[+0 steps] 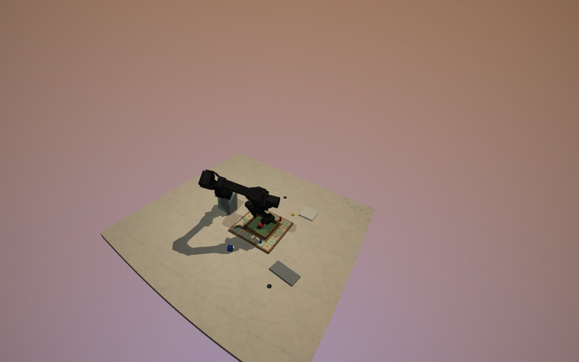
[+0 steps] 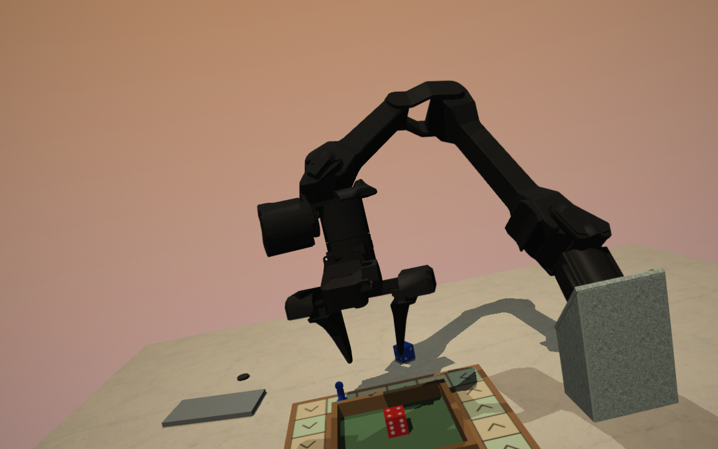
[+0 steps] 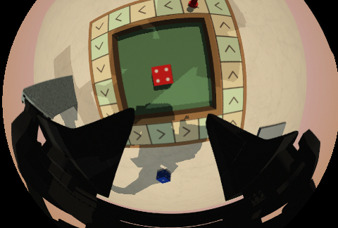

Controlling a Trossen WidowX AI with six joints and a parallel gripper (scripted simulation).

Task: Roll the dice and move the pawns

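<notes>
My gripper tip is 70 mm short of the red pawn, 150 mm to the right of it and 70 mm above it. From my gripper tip the other things lie so: small yellow disc 120 mm ahead, 250 mm to the left, 90 mm below; then green tray 40 mm to the left, 90 mm below; then blue pawn 50 mm ahead, 70 mm to the right, 70 mm below.
</notes>
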